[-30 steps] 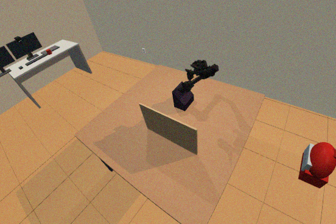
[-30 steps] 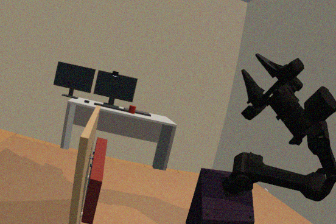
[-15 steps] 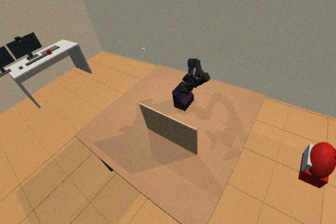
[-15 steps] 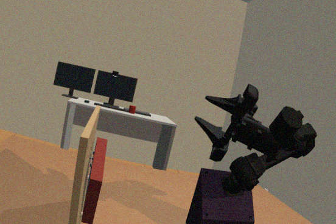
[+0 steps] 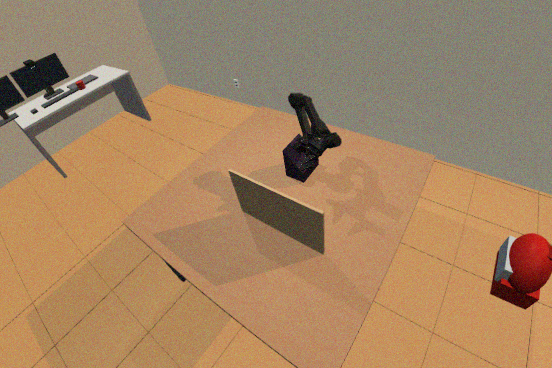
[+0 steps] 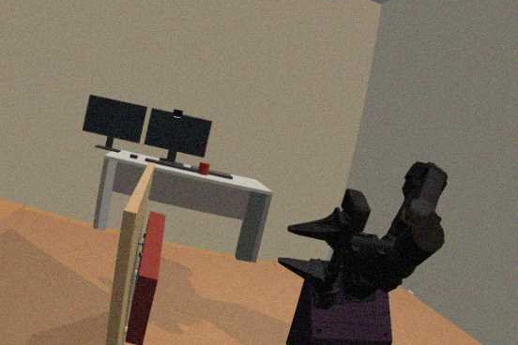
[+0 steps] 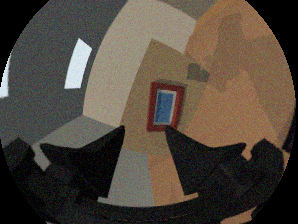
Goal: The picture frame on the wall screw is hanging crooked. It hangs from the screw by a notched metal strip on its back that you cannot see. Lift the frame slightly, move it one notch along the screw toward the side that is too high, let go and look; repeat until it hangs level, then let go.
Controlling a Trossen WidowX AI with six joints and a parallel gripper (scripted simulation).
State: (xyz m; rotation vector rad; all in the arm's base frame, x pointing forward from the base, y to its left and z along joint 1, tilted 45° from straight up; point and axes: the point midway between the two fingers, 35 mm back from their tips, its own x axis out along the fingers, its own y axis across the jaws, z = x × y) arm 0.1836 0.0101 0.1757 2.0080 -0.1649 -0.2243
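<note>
My gripper tip is now 19 cm short of the picture frame, 4 cm to the left of it and 9 cm above it. The rest, counted from my gripper tip: wooden wall board (20 cm ahead, 3 cm to the right, 10 cm below).
</note>
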